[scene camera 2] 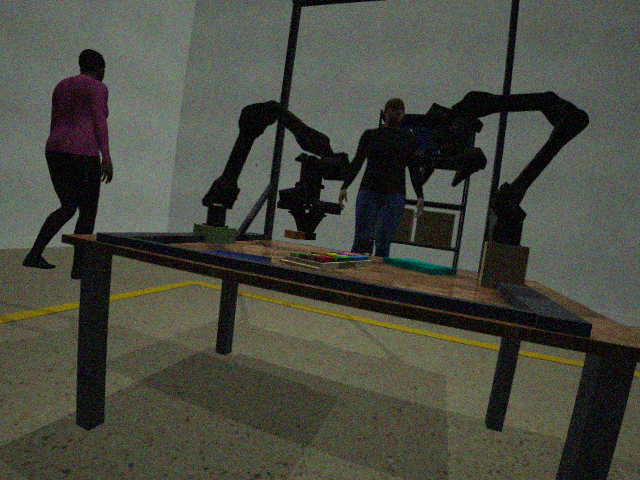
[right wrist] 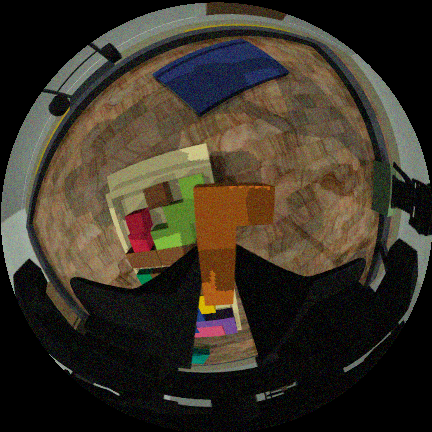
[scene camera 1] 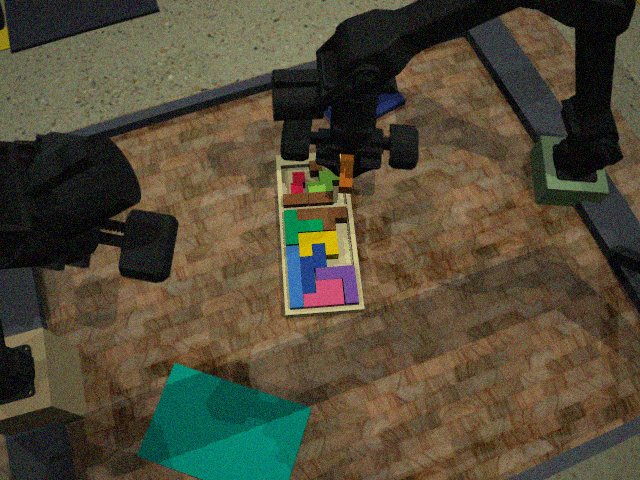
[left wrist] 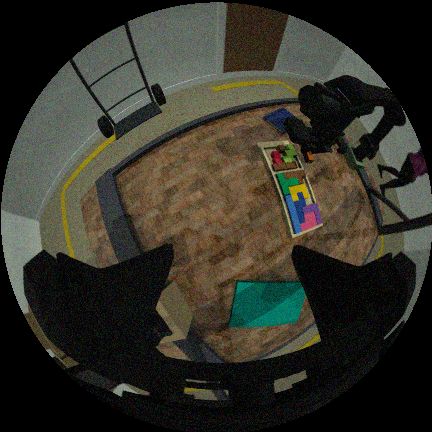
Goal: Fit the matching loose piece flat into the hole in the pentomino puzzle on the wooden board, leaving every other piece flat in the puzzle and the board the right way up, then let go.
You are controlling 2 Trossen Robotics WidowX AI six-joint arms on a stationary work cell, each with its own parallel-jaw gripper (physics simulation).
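Places are measured from the left arm's base along level axes (x left, y back, z up), in centimetres.
Pixels of known places: left gripper, fingertip midpoint: [scene camera 2: 436, 185] [scene camera 1: 117, 233] [left wrist: 235, 251]; right gripper, fingertip midpoint: [scene camera 2: 304, 239] [right wrist: 215, 251] [scene camera 1: 346, 174] [left wrist: 304, 152]; left arm's base, link origin: [scene camera 1: 7, 376] [left wrist: 150, 323]; right arm's base, link origin: [scene camera 2: 215, 226] [right wrist: 394, 191] [scene camera 1: 574, 163] [left wrist: 356, 154].
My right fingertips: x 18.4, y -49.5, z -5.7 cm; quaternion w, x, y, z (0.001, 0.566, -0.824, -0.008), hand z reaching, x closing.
Ahead of a thing's pixels: the offset from my right fingertips to its middle. "*": to the spot under its first point.
The wooden board @(dx -5.0, dy +6.0, dz -5.1 cm) [scene camera 1: 324, 312] [left wrist: 307, 231] [right wrist: 160, 167] lies flat on the table. In scene camera 1 its lower compartment holds coloured pieces around a pale hole @(* dx -9.1, dy +2.2, dz -5.3 cm) [scene camera 1: 348, 245] right of and below the yellow piece @(dx -8.3, dy +6.9, dz -4.3 cm) [scene camera 1: 317, 238]. The upper compartment holds a red piece @(dx +3.6, dy +6.5, dz -4.3 cm) [scene camera 1: 298, 178] [right wrist: 139, 222], a lime piece @(dx +2.7, dy +2.4, dz -4.3 cm) [scene camera 1: 327, 178] [right wrist: 180, 220] and brown pieces. My right gripper [right wrist: 215, 251] is shut on an orange L-shaped piece @(dx +0.2, dy -1.1, dz +1.0 cm) [scene camera 1: 346, 173] [scene camera 2: 299, 235] [left wrist: 310, 157] [right wrist: 217, 220], held above the table by the board's upper right side. My left gripper [left wrist: 235, 251] is open and empty, away from the board.
A blue flat object @(dx +16.6, dy -8.3, dz -5.3 cm) [right wrist: 220, 75] [left wrist: 281, 120] lies beyond the board, partly hidden by the right arm in scene camera 1. A teal sheet @(dx -30.6, dy +26.4, dz -5.0 cm) [scene camera 1: 227, 428] [left wrist: 267, 304] lies at the lower left. Green @(dx -7.5, dy -35.9, dz -3.4 cm) [scene camera 1: 568, 186] and tan @(dx -18.4, dy +49.5, dz -0.1 cm) [scene camera 2: 504, 263] blocks sit under the arm bases. Dark rails edge the table.
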